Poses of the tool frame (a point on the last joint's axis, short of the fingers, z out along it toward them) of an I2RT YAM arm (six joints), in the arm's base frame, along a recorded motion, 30 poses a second.
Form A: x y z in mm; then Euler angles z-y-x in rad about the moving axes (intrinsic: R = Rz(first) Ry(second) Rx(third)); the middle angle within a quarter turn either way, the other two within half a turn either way.
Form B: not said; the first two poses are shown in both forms.
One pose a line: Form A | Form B
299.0 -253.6 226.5 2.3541 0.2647 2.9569 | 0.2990 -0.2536 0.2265 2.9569 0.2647 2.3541
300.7 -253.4 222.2 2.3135 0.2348 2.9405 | 0.3007 -0.2534 0.2222 2.9405 0.2348 2.3135
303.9 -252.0 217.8 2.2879 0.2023 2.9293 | 0.3039 -0.2520 0.2178 2.9293 0.2023 2.2879
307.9 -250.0 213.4 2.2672 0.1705 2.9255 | 0.3079 -0.2500 0.2134 2.9255 0.1705 2.2672
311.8 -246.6 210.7 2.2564 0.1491 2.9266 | 0.3118 -0.2466 0.2107 2.9266 0.1491 2.2564
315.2 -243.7 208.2 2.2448 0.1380 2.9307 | 0.3152 -0.2437 0.2082 2.9307 0.1380 2.2448
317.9 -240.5 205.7 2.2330 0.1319 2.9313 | 0.3179 -0.2405 0.2057 2.9313 0.1319 2.2330
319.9 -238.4 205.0 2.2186 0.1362 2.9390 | 0.3199 -0.2384 0.2050 2.9390 0.1362 2.2186
